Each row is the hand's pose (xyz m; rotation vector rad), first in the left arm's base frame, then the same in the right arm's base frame.
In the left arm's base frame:
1: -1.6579 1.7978 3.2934 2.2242 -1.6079 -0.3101
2: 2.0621 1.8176 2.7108 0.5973 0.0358 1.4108
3: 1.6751 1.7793 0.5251 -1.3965 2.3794 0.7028
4: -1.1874 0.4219 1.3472 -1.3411 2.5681 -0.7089
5: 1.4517 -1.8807 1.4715 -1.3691 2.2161 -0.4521
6: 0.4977 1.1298 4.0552 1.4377 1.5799 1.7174
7: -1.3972 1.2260 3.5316 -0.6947 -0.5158 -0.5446
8: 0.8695 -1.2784 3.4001 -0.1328 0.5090 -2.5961
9: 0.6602 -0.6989 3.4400 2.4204 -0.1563 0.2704
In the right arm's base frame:
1: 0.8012 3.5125 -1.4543 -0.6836 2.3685 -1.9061
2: 0.5911 3.4282 2.3043 -1.1975 -0.7032 0.5605
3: 1.5522 1.4273 2.2687 -0.4280 1.4752 -1.3318
4: 0.3544 1.2245 -0.7705 0.5045 1.2458 -2.0175
5: -2.0944 0.6072 1.6594 0.0973 0.9873 -2.0570
6: -0.4024 4.1359 0.5043 0.0010 0.4590 0.7896
7: 0.1543 3.4982 -1.2727 -1.2810 -2.0467 -1.7299
8: -2.3160 2.5214 0.8180 -1.6886 1.1939 2.0678
9: -1.7891 2.7917 0.6432 0.6654 -1.3215 1.3514

